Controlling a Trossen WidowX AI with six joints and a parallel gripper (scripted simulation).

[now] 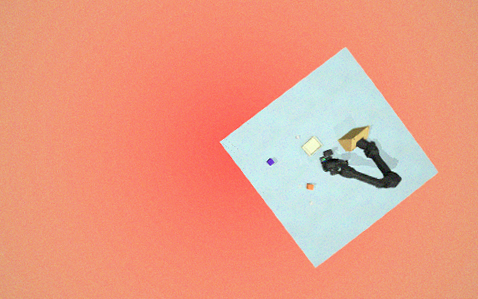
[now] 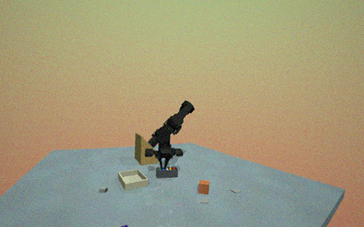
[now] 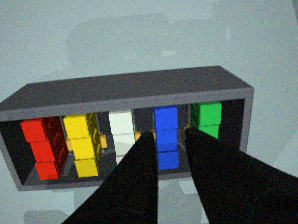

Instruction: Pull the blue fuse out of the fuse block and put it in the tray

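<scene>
Now: the blue fuse 10 mm below my gripper tip. The rest, counted from my gripper tip: yellow fuse (10 mm ahead, 40 mm to the left, 10 mm below); white fuse (10 mm ahead, 20 mm to the left, 10 mm below); green fuse (10 mm behind, 20 mm to the right, 10 mm below).
</scene>
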